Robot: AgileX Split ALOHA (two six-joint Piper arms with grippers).
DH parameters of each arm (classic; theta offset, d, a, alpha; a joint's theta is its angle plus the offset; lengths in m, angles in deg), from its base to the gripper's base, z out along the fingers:
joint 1: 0 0.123 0 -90
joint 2: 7.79 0 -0.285 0
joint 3: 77.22 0 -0.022 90
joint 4: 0 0.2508 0 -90
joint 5: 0 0 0.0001 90
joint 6: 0 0.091 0 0
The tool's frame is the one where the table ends.
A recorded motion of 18 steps. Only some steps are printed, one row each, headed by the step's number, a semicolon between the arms.
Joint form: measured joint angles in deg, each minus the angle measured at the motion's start. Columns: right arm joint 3, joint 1, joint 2, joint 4, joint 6, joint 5; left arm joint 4, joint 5, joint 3, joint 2, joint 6, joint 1.
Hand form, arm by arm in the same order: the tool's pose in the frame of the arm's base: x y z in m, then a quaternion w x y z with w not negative. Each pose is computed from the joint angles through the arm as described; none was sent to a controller.
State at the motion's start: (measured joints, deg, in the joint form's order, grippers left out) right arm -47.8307 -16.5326 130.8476 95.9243 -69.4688 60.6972; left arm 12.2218 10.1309 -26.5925 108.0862 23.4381 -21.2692
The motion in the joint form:
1: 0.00 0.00 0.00 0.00 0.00 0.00; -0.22 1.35 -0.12 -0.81 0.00 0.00
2: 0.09 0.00 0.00 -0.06 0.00 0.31; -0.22 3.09 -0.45 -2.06 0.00 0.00
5: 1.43 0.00 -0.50 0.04 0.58 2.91; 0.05 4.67 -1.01 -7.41 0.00 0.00
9: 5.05 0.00 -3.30 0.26 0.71 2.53; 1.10 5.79 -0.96 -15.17 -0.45 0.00
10: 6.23 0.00 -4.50 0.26 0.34 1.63; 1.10 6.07 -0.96 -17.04 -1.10 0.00
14: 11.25 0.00 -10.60 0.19 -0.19 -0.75; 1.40 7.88 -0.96 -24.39 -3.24 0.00
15: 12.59 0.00 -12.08 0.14 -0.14 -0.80; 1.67 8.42 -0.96 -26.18 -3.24 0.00
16: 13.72 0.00 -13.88 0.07 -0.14 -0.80; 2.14 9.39 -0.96 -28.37 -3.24 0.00
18: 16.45 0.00 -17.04 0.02 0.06 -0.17; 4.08 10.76 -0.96 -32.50 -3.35 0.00
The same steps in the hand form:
1: 0.3146 -0.0110 0.0288 0.09811 0.26371 0.81272 0.51022; 0.1966 -0.0725 0.0530 0.02511 0.47234 0.88073 0.02391
2: 0.3141 -0.0106 0.0290 0.09708 0.26297 0.81167 0.51247; 0.1974 -0.0722 0.0579 0.02367 0.47169 0.88104 0.02683
5: 0.3087 -0.0070 0.0333 0.08777 0.26542 0.79924 0.53204; 0.2031 -0.0737 0.0787 0.06105 0.47124 0.87920 0.03483
9: 0.2960 -0.0036 0.0417 0.08225 0.27252 0.79928 0.52926; 0.2053 -0.0737 0.1078 0.11783 0.47054 0.87323 0.04667
10: 0.2920 -0.0030 0.0447 0.08437 0.27193 0.80379 0.52236; 0.2053 -0.0736 0.1148 0.13174 0.46414 0.87459 0.04813
14: 0.2750 0.0001 0.0629 0.09514 0.26833 0.81515 0.50445; 0.2025 -0.0717 0.1418 0.18007 0.44327 0.87641 0.05478
15: 0.2700 0.0016 0.0675 0.09577 0.26783 0.81545 0.50412; 0.2013 -0.0709 0.1482 0.19068 0.44327 0.87396 0.05794
16: 0.2661 0.0027 0.0738 0.10049 0.26436 0.81596 0.50420; 0.1992 -0.0694 0.1558 0.20099 0.44403 0.87091 0.06283
18: 0.2555 0.0064 0.0839 0.10239 0.26201 0.81342 0.50912; 0.1955 -0.0663 0.1702 0.22403 0.45062 0.86072 0.07682

